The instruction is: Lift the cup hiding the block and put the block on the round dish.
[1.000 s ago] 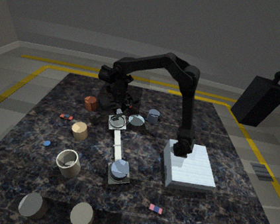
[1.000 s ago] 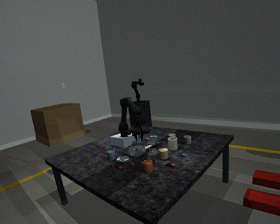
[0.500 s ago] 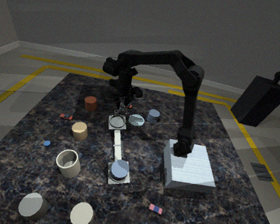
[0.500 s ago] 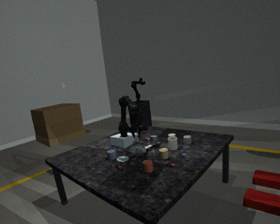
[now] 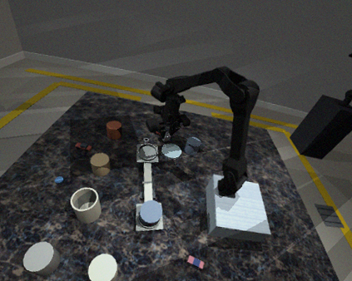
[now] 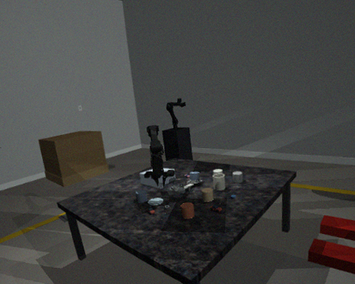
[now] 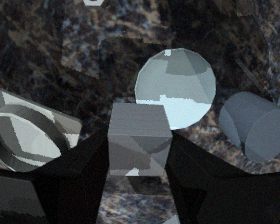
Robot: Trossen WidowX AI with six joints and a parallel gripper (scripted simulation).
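My gripper tip is 40 mm past the pale blue round dish, 30 mm to the left of it and 100 mm above it. From my gripper tip the other things lie so: orange cylinder: 280 mm ahead, 60 mm to the right, 70 mm below; then tan cylinder: 220 mm ahead, 160 mm to the left, 70 mm below; then small balance: 40 mm ahead, 210 mm to the left, 70 mm below.
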